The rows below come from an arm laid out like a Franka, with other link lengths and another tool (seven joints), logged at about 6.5 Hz.
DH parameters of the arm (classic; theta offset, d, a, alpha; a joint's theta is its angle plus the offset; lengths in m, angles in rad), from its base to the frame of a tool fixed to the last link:
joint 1: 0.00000 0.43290 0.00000 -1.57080
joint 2: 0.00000 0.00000 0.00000 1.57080
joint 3: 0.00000 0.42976 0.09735 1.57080
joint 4: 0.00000 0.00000 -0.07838 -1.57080
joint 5: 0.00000 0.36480 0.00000 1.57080
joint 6: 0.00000 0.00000 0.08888 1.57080
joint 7: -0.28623 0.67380 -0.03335 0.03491
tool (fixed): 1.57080 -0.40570 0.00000 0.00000
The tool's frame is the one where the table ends.
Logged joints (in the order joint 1, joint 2, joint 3, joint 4, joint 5, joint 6, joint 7), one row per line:
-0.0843 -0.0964 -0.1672 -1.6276 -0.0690 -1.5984 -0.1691
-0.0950 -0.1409 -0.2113 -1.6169 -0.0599 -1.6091 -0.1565
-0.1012 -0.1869 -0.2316 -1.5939 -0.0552 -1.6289 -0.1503
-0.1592 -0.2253 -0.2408 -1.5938 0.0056 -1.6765 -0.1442
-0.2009 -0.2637 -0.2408 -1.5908 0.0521 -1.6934 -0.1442
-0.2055 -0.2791 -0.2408 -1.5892 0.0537 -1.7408 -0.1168
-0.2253 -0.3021 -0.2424 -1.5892 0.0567 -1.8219 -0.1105
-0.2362 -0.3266 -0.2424 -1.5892 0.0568 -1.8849 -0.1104
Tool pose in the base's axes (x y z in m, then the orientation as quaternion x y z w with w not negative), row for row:
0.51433 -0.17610 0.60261 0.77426 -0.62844 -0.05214 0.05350
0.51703 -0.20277 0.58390 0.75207 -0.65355 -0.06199 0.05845
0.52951 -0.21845 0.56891 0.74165 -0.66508 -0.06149 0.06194
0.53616 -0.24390 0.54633 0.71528 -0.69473 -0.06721 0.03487
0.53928 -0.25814 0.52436 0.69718 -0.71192 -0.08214 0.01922
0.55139 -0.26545 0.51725 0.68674 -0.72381 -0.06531 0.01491
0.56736 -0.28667 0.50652 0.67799 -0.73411 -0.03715 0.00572
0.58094 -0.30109 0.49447 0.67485 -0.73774 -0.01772 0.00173
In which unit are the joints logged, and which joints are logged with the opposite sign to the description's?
The joints are logged in radians. Opposite sign: joint 2, joint 6.
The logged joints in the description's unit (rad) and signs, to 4 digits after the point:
-0.0843 0.0964 -0.1672 -1.6276 -0.0690 1.5984 -0.1691
-0.0950 0.1409 -0.2113 -1.6169 -0.0599 1.6091 -0.1565
-0.1012 0.1869 -0.2316 -1.5939 -0.0552 1.6289 -0.1503
-0.1592 0.2253 -0.2408 -1.5938 0.0056 1.6765 -0.1442
-0.2009 0.2637 -0.2408 -1.5908 0.0521 1.6934 -0.1442
-0.2055 0.2791 -0.2408 -1.5892 0.0537 1.7408 -0.1168
-0.2253 0.3021 -0.2424 -1.5892 0.0567 1.8219 -0.1105
-0.2362 0.3266 -0.2424 -1.5892 0.0568 1.8849 -0.1104

